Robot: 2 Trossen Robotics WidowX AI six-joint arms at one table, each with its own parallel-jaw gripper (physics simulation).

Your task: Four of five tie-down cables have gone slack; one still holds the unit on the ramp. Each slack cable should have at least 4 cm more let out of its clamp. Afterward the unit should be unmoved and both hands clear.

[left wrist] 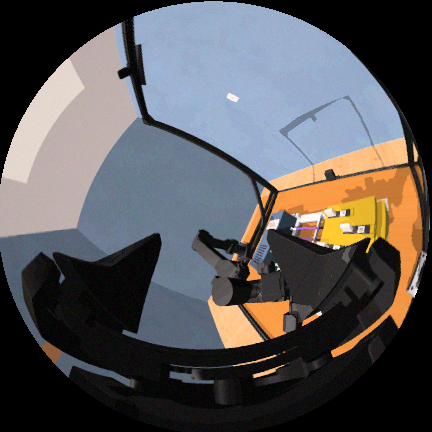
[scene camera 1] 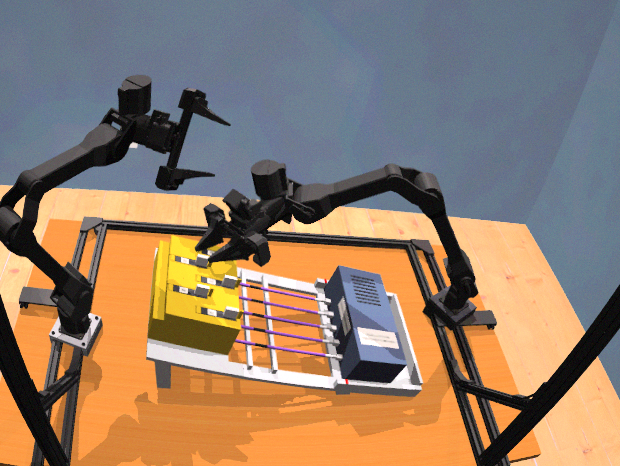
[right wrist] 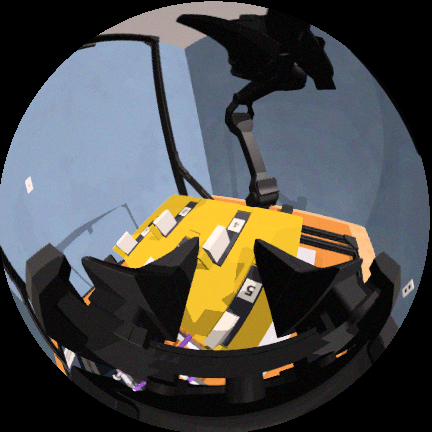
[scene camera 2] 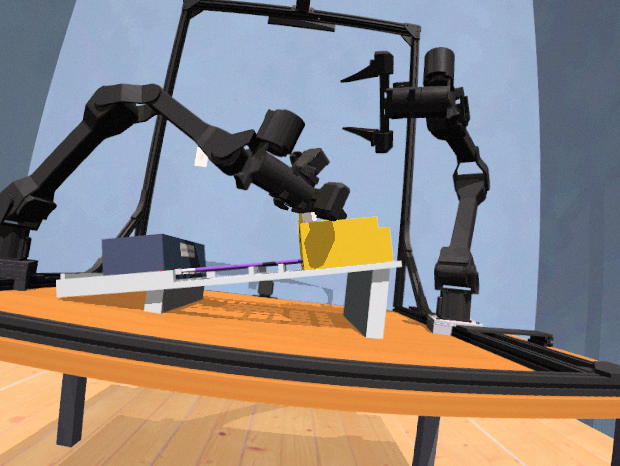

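A yellow clamp block (scene camera 1: 190, 330) (scene camera 2: 350, 243) stands at the high end of the white ramp (scene camera 1: 300, 379) (scene camera 2: 117, 285). In the right wrist view, clamp 5 (right wrist: 248, 290) and clamp 4 (right wrist: 236, 224) show their labels and pale levers. Several purple cables (scene camera 1: 290, 319) (scene camera 2: 230, 267) run straight to the blue unit (scene camera 1: 373, 310) (scene camera 2: 132, 255) at the low end; their slack cannot be told. My right gripper (scene camera 1: 202, 255) (right wrist: 226, 242) is part open and empty, low over the block's far end, its fingers above clamp 5. My left gripper (scene camera 1: 222, 149) (scene camera 2: 342, 104) is wide open, empty, high above the block.
White crossbars (scene camera 1: 269, 325) lie under the cables. A black frame (scene camera 1: 250, 236) (scene camera 2: 300, 378) surrounds the ramp on the orange table (scene camera 1: 300, 430). In scene camera 1 my right arm (scene camera 1: 360, 187) reaches over the far side of the ramp.
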